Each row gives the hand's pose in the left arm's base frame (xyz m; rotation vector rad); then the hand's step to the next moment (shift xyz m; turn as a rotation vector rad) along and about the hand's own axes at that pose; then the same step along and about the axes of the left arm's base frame.
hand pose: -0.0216 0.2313 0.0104 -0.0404 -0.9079 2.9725
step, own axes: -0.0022 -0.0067 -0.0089 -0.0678 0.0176 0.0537
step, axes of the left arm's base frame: 0.0027 0.0104 -0.0036 0.0655 -0.0472 0.0357
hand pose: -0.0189 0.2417 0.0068 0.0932 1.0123 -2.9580
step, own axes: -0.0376 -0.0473 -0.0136 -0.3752 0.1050 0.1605
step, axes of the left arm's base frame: 0.0367 0.0455 0.0205 0.3696 -0.1837 0.0852
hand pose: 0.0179 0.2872 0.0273 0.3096 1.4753 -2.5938
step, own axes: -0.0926 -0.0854 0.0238 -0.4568 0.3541 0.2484
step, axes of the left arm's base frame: 0.0681 0.0249 0.1057 0.4946 -0.3843 -0.0580
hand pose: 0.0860 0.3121 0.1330 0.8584 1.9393 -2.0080
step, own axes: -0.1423 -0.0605 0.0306 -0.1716 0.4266 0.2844
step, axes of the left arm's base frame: 0.0743 -0.0567 0.1269 0.2948 -0.3598 -0.2757
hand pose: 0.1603 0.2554 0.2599 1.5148 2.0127 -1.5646
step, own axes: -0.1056 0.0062 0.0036 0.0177 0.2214 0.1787
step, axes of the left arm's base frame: 0.0526 -0.0662 0.0636 0.0902 -0.1480 -0.2263
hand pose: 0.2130 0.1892 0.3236 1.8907 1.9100 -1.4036
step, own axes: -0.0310 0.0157 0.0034 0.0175 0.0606 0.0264
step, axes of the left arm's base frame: 0.0181 -0.0281 0.0100 0.0333 -0.0166 -0.0573
